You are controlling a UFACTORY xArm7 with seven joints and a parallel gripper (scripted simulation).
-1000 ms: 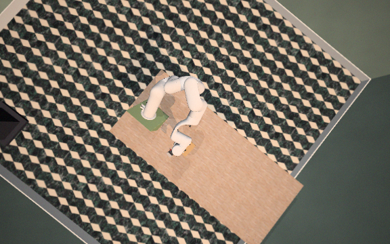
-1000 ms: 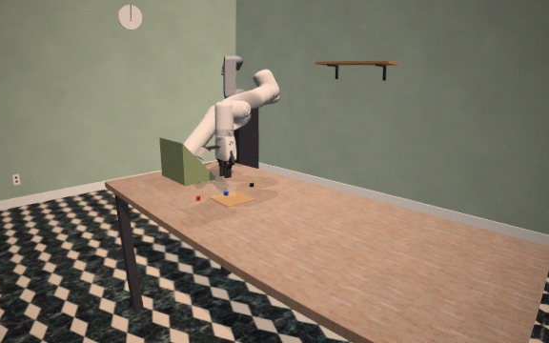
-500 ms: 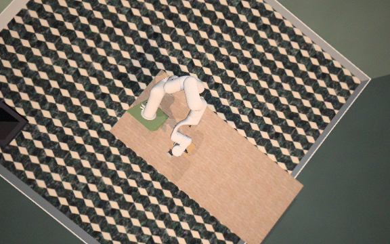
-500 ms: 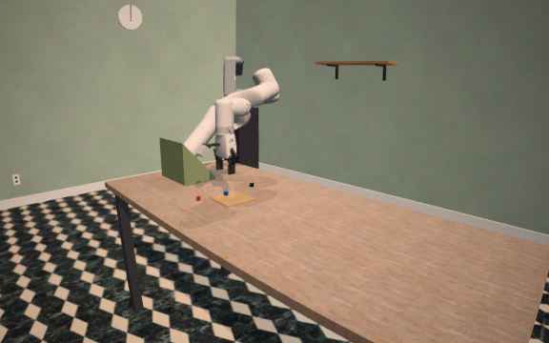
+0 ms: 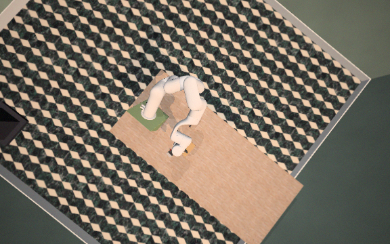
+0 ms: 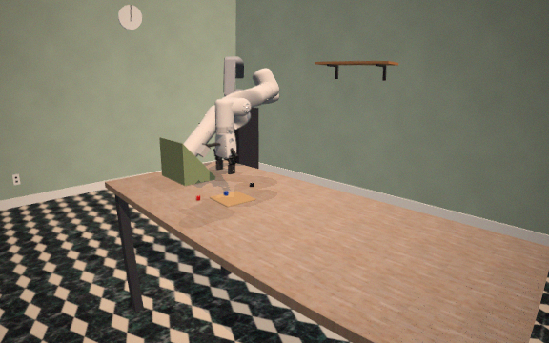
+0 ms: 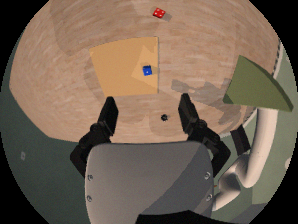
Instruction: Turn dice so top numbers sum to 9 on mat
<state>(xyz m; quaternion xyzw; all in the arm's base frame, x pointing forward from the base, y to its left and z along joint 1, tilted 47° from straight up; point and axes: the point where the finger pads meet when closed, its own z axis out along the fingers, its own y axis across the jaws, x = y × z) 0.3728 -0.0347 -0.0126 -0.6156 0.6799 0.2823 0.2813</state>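
My gripper is now 170 mm to the right of the black die, 110 mm above it and 30 mm past it. Round my hand: blue die: 100 mm below; tan mat: 110 mm below, 50 mm ahead; red die: 120 mm to the right, 110 mm below, 40 mm behind.
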